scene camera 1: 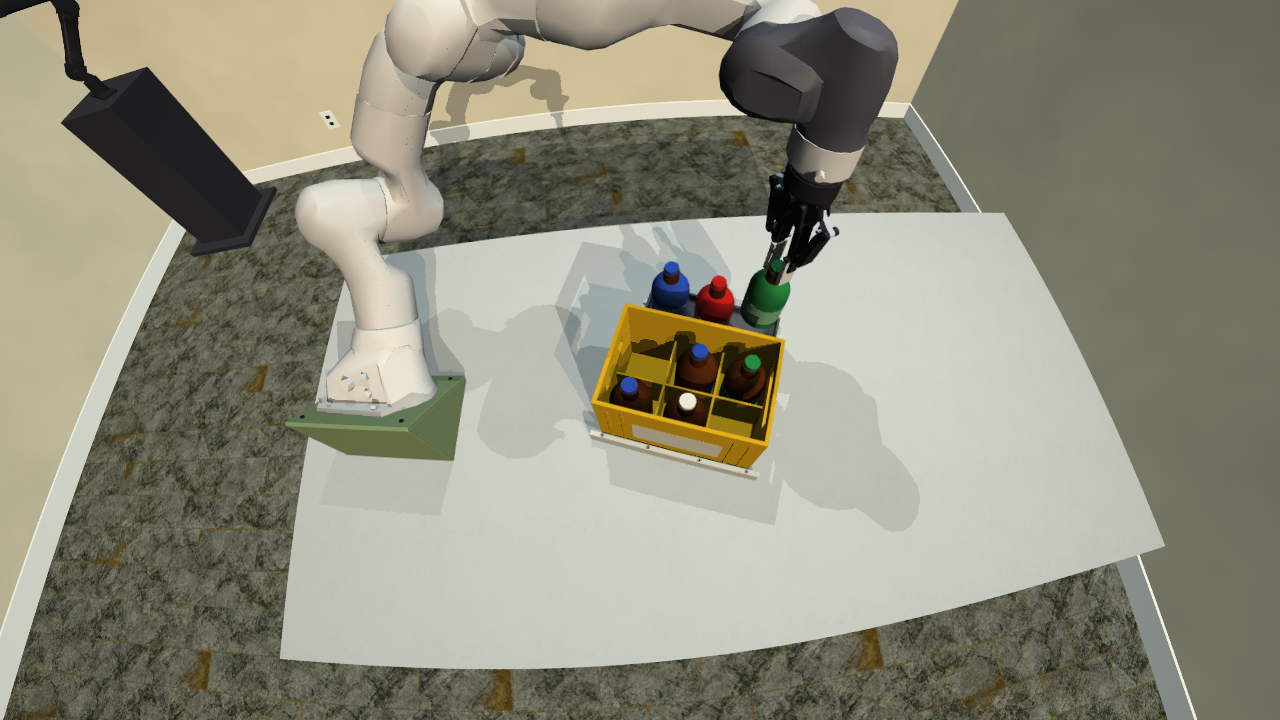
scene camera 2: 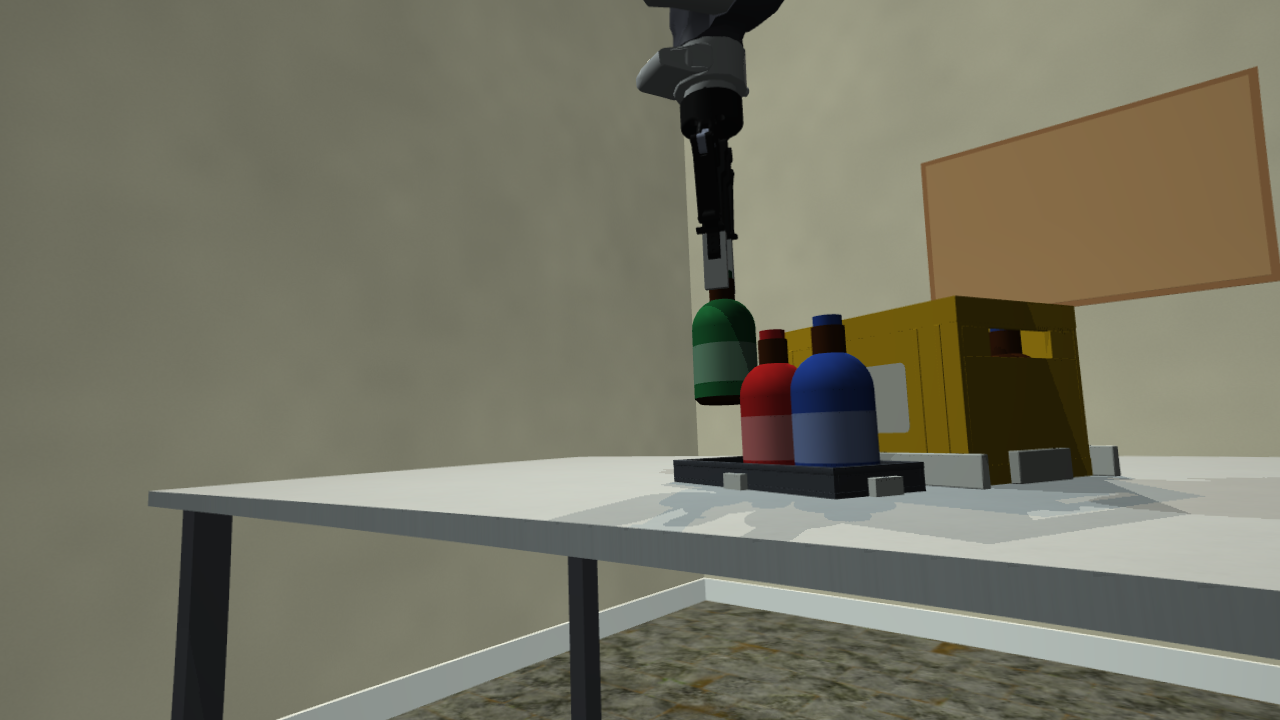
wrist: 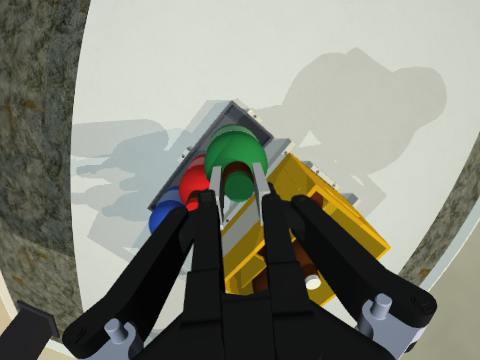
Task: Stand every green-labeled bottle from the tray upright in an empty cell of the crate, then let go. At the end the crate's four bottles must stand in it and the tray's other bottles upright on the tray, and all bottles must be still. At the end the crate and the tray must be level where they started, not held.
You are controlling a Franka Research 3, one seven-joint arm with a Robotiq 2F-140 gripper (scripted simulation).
In view: the gripper [scene camera 2: 720, 291], a green-labeled bottle [scene camera 2: 723, 331], a blue bottle [scene camera 2: 834, 419] and a red bottle [scene camera 2: 766, 425].
The green-labeled bottle shows as well in scene camera 1 [scene camera 1: 763, 302] and in the wrist view [wrist: 234, 147]. The blue bottle shows as well in scene camera 1 [scene camera 1: 670, 293]. The red bottle also shows in scene camera 1 [scene camera 1: 714, 303] and in the wrist view [wrist: 194, 179].
